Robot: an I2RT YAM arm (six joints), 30 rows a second.
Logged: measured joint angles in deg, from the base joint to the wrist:
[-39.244, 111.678, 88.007, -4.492, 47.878, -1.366]
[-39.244, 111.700, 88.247, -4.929, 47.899, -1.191]
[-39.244, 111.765, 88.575, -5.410, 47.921, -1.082]
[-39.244, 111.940, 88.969, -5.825, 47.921, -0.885]
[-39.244, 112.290, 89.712, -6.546, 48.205, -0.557]
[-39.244, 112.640, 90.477, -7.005, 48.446, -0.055]
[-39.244, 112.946, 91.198, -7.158, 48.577, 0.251]
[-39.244, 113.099, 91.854, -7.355, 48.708, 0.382]
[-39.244, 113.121, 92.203, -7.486, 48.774, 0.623]
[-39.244, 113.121, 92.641, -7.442, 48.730, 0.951]
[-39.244, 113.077, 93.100, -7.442, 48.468, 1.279]
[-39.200, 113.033, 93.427, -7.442, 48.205, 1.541]
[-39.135, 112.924, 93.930, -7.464, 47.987, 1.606]
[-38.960, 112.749, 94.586, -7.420, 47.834, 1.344]
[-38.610, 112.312, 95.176, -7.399, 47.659, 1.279]
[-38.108, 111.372, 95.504, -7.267, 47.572, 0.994]
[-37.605, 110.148, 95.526, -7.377, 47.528, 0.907]
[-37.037, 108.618, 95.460, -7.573, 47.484, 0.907]
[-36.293, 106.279, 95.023, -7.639, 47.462, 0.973]
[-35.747, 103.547, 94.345, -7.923, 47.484, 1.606]
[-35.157, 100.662, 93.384, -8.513, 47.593, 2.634]
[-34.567, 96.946, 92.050, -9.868, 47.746, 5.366]
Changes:
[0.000, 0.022, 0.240, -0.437, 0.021, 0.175]
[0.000, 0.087, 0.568, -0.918, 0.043, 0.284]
[0.000, 0.262, 0.962, -1.333, 0.043, 0.481]
[0.000, 0.612, 1.705, -2.054, 0.327, 0.809]
[0.000, 0.962, 2.470, -2.513, 0.568, 1.311]
[0.000, 1.268, 3.191, -2.666, 0.699, 1.617]
[0.000, 1.421, 3.847, -2.863, 0.830, 1.748]
[0.000, 1.443, 4.196, -2.994, 0.896, 1.989]
[0.000, 1.443, 4.634, -2.950, 0.852, 2.317]
[0.000, 1.399, 5.093, -2.950, 0.590, 2.645]
[0.044, 1.355, 5.420, -2.950, 0.327, 2.907]
[0.109, 1.246, 5.923, -2.972, 0.109, 2.972]
[0.284, 1.071, 6.579, -2.928, -0.044, 2.710]
[0.634, 0.634, 7.169, -2.907, -0.219, 2.645]
[1.136, -0.306, 7.497, -2.775, -0.306, 2.360]
[1.639, -1.530, 7.519, -2.885, -0.350, 2.273]
[2.207, -3.060, 7.453, -3.081, -0.394, 2.273]
[2.951, -5.399, 7.016, -3.147, -0.416, 2.339]
[3.497, -8.131, 6.338, -3.431, -0.394, 2.972]
[4.087, -11.016, 5.377, -4.021, -0.285, 4.000]
[4.677, -14.732, 4.043, -5.376, -0.132, 6.732]

